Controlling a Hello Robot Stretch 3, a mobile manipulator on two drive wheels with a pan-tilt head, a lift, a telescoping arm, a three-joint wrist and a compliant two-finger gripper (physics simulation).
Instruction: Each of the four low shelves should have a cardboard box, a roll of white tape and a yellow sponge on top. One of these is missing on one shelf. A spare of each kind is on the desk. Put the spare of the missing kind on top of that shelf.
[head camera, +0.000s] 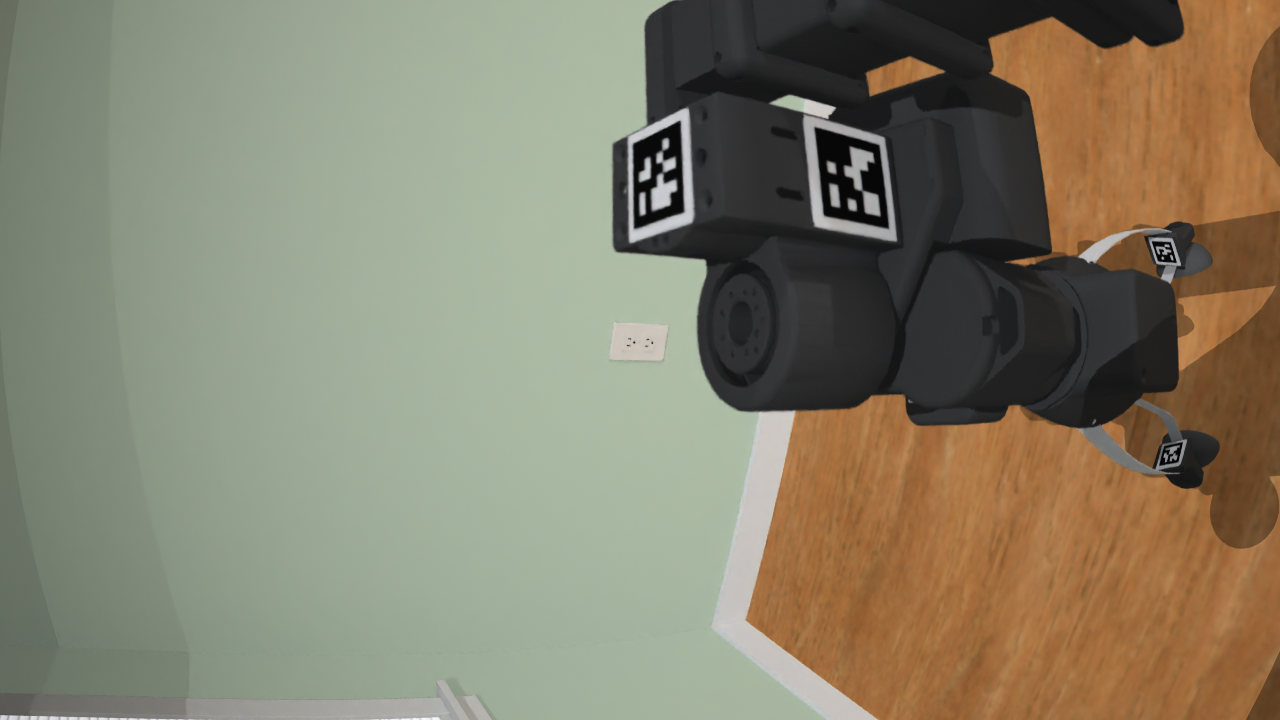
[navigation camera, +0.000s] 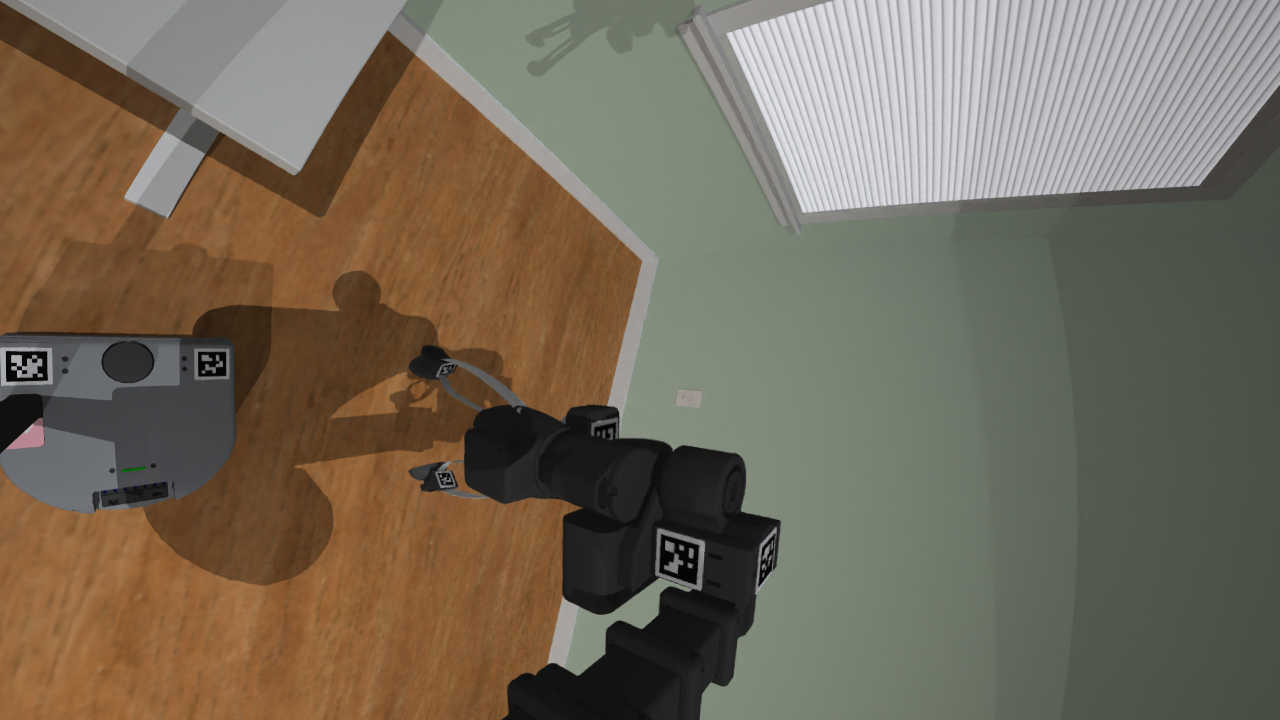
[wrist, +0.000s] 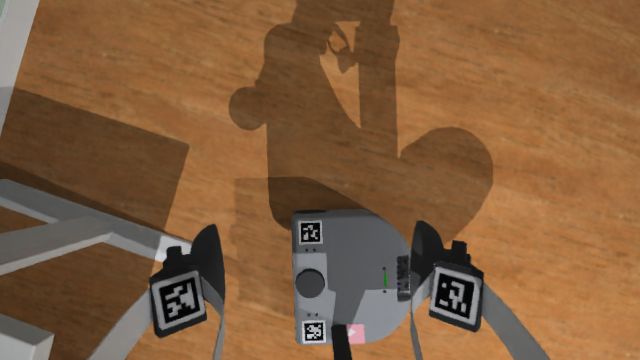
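Pixels of known places: gripper, fingertip midpoint: (head camera: 1198, 355) (navigation camera: 420, 416); robot's base, origin of the base link: (navigation camera: 129, 359).
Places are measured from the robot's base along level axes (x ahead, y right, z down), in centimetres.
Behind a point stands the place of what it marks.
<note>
My gripper (head camera: 1186, 356) {x -2.2, y 24.2, z -81.3 cm} (navigation camera: 431, 419) {x -2.2, y 24.2, z -81.3 cm} (wrist: 317, 250) {x -2.2, y 24.2, z -81.3 cm} is open, with its two fingers wide apart and no object between them. It hangs above the wooden floor, beside the green wall. A corner of the white desk (navigation camera: 295, 98) {x 30.8, y 12.5, z -72.0 cm} shows at the top left of the navigation view, apart from the gripper. No cardboard box, tape roll or sponge shows on that part of the desk top. None of the low shelves shows in these views.
The robot's base (navigation camera: 179, 420) {x -10.7, y 7.4, z -16.0 cm} (wrist: 365, 250) stands on the floor. A white desk leg (navigation camera: 170, 165) (wrist: 135, 240) reaches out near it. The green wall (head camera: 358, 358) {x -11.3, y 164.5, z -95.3 cm} (navigation camera: 850, 358) {x 4.1, y 169.8, z -102.5 cm} has an outlet (head camera: 638, 342) {x -15.2, y 162.7, z -40.2 cm} (navigation camera: 688, 397) {x -15.0, y 162.6, z -40.0 cm} and a white baseboard (head camera: 760, 528) {x 24.1, y 175.2, z -2.7 cm}. A window blind (navigation camera: 984, 107) {x 69.3, y 126.0, z -141.7 cm} is at the upper right.
</note>
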